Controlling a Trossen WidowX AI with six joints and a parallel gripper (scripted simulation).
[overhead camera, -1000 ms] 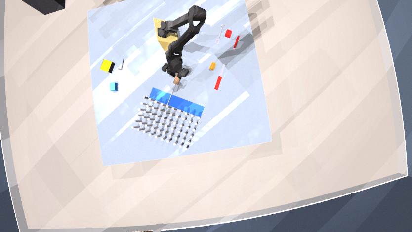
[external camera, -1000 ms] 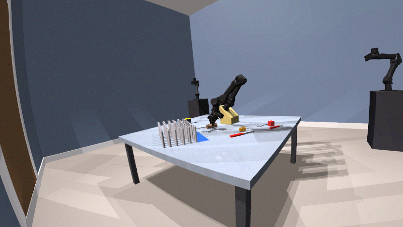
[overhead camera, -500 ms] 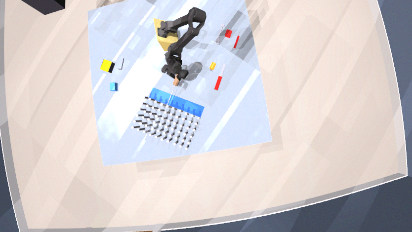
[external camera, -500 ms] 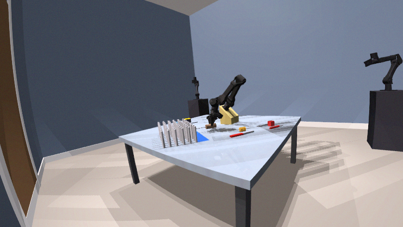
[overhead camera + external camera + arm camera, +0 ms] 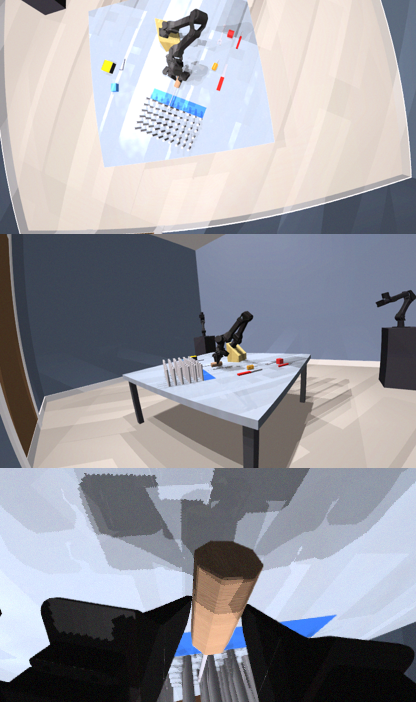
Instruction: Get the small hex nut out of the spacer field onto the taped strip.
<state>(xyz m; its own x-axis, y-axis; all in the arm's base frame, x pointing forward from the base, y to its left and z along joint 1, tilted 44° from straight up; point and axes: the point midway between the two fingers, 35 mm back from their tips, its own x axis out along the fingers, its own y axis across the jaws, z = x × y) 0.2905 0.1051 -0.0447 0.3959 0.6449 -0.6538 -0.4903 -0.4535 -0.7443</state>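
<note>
Now: gripper tip 140 mm short of the blue taped strip, 40 mm above it and 30 mm to the left of it. Also, from my gripper tip: wooden-handled tool (90 mm ahead, 50 mm to the right); orange stub tool (270 mm to the left, 80 mm behind, 20 mm below); grey fork tool (360 mm to the left, 320 mm behind, 30 mm below).
</note>
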